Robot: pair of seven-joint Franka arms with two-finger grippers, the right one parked.
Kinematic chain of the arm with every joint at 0, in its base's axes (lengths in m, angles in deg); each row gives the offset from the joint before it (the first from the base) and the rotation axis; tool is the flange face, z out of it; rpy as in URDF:
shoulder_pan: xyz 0 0 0.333 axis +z
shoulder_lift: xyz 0 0 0 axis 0.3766 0.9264 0
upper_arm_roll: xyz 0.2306 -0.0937 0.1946 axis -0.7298 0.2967 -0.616
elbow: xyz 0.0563 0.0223 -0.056 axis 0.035 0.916 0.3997
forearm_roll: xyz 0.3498 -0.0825 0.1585 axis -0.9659 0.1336 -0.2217
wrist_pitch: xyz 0 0 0 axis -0.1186 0.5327 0.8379
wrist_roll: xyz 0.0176 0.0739 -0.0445 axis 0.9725 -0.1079 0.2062
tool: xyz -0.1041 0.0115 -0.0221 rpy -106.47 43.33 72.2
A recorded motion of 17 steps. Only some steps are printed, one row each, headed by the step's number.
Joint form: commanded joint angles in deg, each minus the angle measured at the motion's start. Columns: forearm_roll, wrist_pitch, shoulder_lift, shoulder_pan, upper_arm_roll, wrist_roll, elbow.
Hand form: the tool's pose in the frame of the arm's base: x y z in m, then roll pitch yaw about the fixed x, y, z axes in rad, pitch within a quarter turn. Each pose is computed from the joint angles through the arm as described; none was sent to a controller.
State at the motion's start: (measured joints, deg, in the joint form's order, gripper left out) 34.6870 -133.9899 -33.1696 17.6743 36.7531 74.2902 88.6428
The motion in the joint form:
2: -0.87 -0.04 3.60 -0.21 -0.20 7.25 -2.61
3: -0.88 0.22 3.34 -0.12 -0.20 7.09 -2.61
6: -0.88 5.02 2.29 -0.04 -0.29 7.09 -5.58
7: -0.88 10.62 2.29 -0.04 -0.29 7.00 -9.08
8: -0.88 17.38 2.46 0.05 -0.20 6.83 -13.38
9: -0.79 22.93 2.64 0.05 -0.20 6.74 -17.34
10: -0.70 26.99 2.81 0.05 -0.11 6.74 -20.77
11: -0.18 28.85 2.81 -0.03 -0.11 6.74 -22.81
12: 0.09 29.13 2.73 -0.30 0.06 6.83 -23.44
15: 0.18 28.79 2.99 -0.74 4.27 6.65 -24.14
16: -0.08 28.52 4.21 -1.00 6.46 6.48 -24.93
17: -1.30 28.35 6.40 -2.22 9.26 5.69 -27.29
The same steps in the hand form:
2: 0.5899 -0.1094 0.2586 -3.0822 0.0513 0.9944
3: 0.5899 -0.1084 0.2609 -3.0821 0.0509 0.9930
6: 0.5986 -0.1073 0.2866 -3.0680 0.0529 0.9966
7: 0.6058 -0.1076 0.3049 -3.0337 0.0660 0.9973
8: 0.6130 -0.1075 0.3268 -2.9912 0.0836 0.9981
9: 0.6193 -0.1076 0.3484 -2.9629 0.0962 1.0006
10: 0.6249 -0.1086 0.3683 -2.9506 0.1031 1.0019
11: 0.6285 -0.1103 0.3821 -2.9564 0.1092 1.0044
12: 0.6293 -0.1155 0.3876 -2.9652 0.1109 0.9998
15: 0.6223 -0.1620 0.3929 -2.9927 0.1317 0.9190
16: 0.6202 -0.1862 0.3875 -2.9990 0.1450 0.8749
17: 0.6182 -0.2256 0.3845 -3.0156 0.1500 0.7887

